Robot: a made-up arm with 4 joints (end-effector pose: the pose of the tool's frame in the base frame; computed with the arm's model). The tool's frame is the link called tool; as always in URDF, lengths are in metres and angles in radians.
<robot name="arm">
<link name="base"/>
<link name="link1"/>
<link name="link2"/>
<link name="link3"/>
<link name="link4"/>
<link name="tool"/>
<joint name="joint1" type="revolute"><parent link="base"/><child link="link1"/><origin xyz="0 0 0.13" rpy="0 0 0"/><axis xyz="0 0 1"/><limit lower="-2.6" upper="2.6" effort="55" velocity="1.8"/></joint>
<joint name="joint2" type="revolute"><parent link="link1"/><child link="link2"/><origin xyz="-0.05 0.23 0.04" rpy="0 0 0"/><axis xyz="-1 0 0"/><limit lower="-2.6" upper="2.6" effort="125" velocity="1.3"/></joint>
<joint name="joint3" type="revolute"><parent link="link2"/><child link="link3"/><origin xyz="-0.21 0.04 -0.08" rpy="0 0 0"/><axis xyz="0 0 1"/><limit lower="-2.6" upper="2.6" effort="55" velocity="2.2"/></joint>
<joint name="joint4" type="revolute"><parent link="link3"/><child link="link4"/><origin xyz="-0.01 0.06 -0.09" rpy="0 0 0"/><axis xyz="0 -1 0"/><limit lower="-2.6" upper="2.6" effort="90" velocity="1"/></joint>
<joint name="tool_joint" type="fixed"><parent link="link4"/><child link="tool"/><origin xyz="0.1 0.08 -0.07" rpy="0 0 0"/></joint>
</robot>
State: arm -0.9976 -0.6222 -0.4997 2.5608
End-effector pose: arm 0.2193 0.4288 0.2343 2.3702 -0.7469 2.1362
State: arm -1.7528 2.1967 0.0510 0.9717
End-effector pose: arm 0.0479 0.1570 0.0943 -1.9216 0.5318 -0.8941
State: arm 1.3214 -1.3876 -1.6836 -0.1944
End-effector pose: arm -0.4918 -0.0081 0.0740 -1.6609 1.4594 -1.9315
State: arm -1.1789 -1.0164 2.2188 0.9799
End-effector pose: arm 0.1643 0.5378 0.1362 -2.0546 -0.9524 2.9147
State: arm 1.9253 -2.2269 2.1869 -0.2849
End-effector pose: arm -0.2621 -0.5369 0.3423 -2.2934 -0.9142 -0.7852
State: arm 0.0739 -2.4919 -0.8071 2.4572
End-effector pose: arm -0.1977 0.1137 0.3135 0.4381 0.1656 -2.0712
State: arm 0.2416 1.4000 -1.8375 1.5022
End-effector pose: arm -0.1732 0.1073 0.2176 2.8711 -0.2369 1.8310
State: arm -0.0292 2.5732 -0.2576 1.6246
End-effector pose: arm -0.1698 0.0632 0.1390 -1.7450 1.0139 1.6402
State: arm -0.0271 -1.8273 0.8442 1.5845
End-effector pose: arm -0.3188 0.2607 0.3586 2.4126 0.2667 -1.6073
